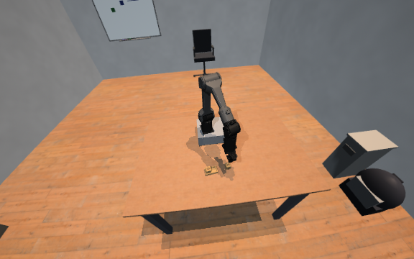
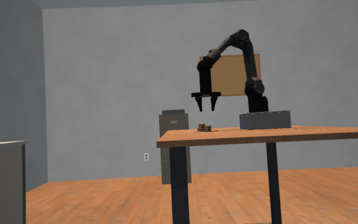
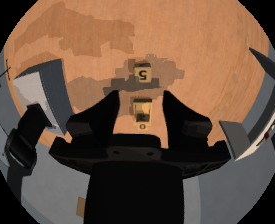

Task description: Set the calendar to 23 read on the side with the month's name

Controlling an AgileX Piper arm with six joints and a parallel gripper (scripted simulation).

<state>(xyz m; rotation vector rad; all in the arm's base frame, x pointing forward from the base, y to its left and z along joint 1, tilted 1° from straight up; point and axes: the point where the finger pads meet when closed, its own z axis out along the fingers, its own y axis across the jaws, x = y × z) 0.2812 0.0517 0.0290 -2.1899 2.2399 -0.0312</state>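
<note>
My hand is 12 cm to the left of the tan calendar cube and 8 cm above it. From my hand the other things lie so: tan calendar tray 11 cm to the right, 10 cm below.
</note>
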